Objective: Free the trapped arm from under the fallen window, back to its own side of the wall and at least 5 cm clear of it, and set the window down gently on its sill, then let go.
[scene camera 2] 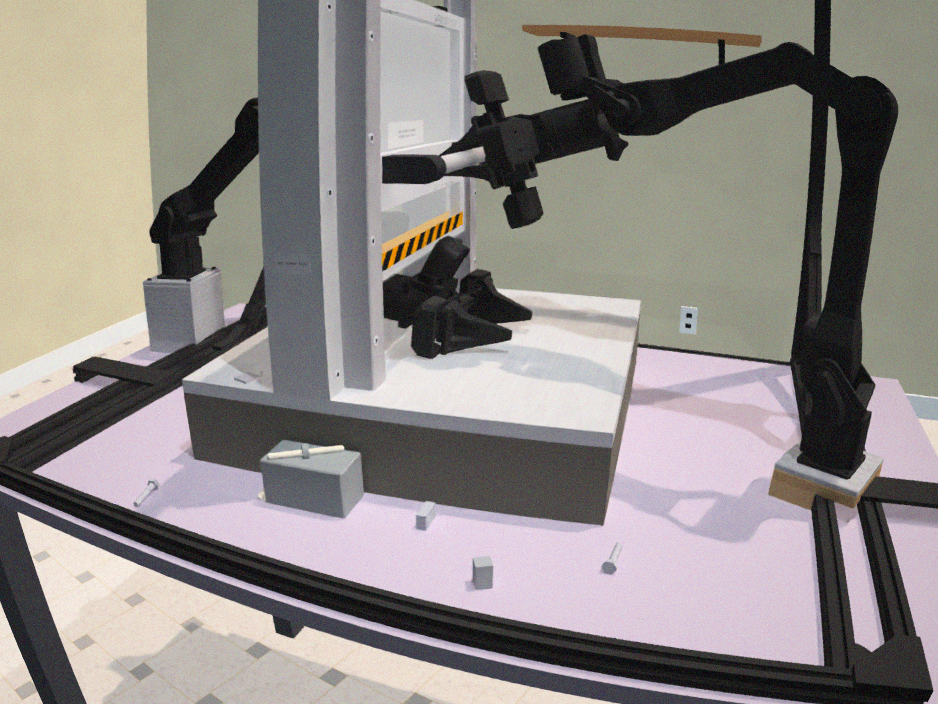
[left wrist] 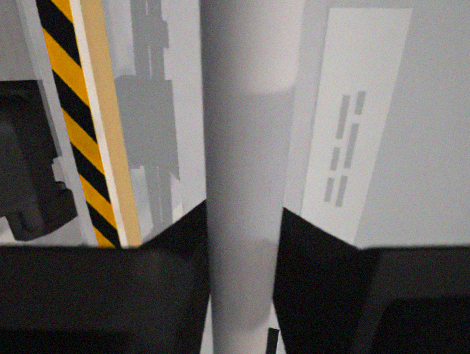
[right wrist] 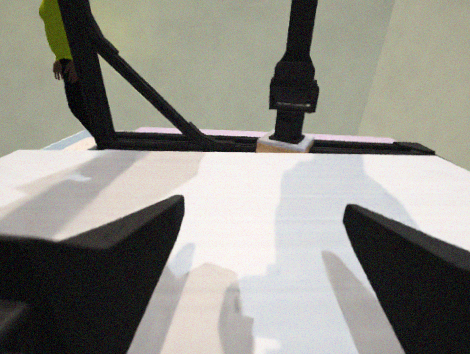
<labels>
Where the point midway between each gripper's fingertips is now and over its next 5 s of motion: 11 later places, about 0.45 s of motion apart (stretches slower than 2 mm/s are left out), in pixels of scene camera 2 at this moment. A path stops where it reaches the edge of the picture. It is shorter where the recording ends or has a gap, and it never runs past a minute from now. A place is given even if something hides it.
My left gripper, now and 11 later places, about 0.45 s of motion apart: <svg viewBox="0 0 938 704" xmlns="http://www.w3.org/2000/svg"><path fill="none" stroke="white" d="M439 166L439 149L440 140L440 129L440 127L441 127L441 147L442 148L443 141L443 138L444 137L444 134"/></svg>
My right gripper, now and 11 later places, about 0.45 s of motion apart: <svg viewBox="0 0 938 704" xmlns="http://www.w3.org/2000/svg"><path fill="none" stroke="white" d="M522 325L520 308L522 311L520 324L489 321L462 318L459 316L447 314L428 313L426 315L411 308L389 293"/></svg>
</labels>
